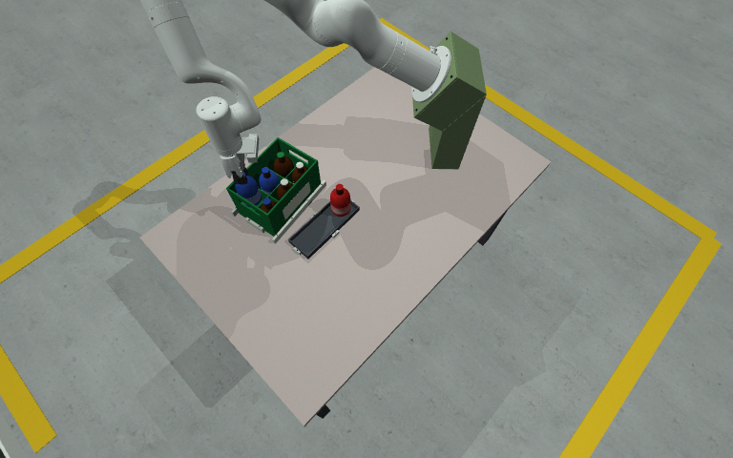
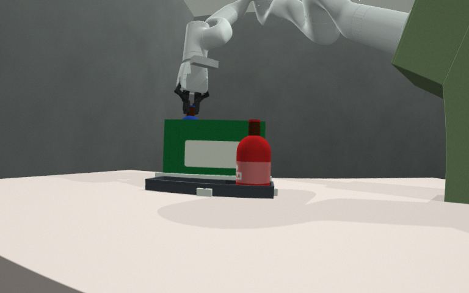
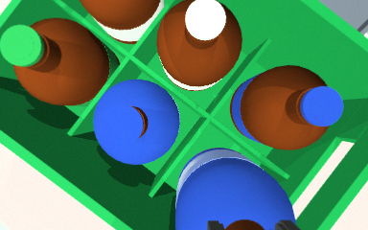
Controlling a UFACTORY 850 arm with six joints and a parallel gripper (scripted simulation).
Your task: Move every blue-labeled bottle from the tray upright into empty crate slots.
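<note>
Right now my hand is 15 cm above the brown-necked bottle, 9 cm to the right of it and 2 cm short of it. Round my hand: dark tray: 26 cm to the left, 22 cm below, 6 cm behind; then red-labeled bottle: 28 cm to the left, 15 cm below, 15 cm behind; then green crate: 15 cm below, 8 cm behind, 6 cm to the left.
</note>
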